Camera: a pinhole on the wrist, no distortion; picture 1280 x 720 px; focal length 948.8 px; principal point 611.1 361.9 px. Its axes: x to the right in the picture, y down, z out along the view. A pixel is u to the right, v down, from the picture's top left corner.
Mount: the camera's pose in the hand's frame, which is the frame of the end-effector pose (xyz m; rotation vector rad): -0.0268 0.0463 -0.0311 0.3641 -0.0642 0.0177
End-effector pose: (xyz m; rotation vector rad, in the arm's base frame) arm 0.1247 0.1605 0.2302 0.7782 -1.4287 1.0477
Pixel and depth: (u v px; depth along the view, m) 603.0 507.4 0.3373
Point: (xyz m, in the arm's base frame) 0.0360 -0.1314 0.1964
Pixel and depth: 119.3 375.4 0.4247
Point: 0.1143 -0.2297 -0.0064
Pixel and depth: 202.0 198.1 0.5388
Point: 0.2098 -0.3471 0.0029
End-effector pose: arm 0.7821 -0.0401 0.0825 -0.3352 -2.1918 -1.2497
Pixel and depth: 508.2 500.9 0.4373
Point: 0.6943 0.2760 -0.1671
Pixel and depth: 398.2 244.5 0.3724
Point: 0.7160 0.1494 -0.2010
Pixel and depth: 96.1 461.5 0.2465
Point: 0.8404 0.1309 -0.1130
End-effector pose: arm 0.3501 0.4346 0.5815 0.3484 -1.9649 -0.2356
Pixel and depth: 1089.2 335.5 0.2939
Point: 0.0910 0.3390 0.5482
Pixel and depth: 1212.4 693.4 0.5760
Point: -0.3176 0.3642 0.6024
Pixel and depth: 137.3 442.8 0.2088
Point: 0.2576 0.4743 0.3885
